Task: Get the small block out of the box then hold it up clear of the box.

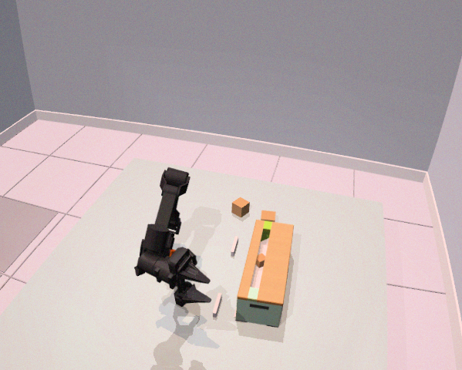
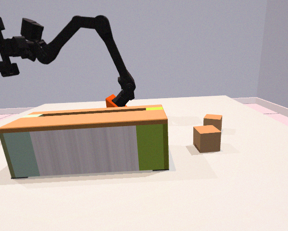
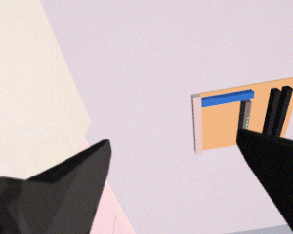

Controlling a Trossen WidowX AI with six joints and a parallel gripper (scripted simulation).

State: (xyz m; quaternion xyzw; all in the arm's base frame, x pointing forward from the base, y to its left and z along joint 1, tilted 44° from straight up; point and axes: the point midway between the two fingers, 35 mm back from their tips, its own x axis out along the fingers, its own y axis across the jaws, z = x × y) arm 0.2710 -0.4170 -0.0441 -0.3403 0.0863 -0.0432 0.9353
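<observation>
Right now my gripper tip is 35 cm to the right of the long box, 26 cm above it and 4 cm short of it. From my gripper tip the other things lie so: tan block: 38 cm to the left, 24 cm below, 5 cm ahead.
</observation>
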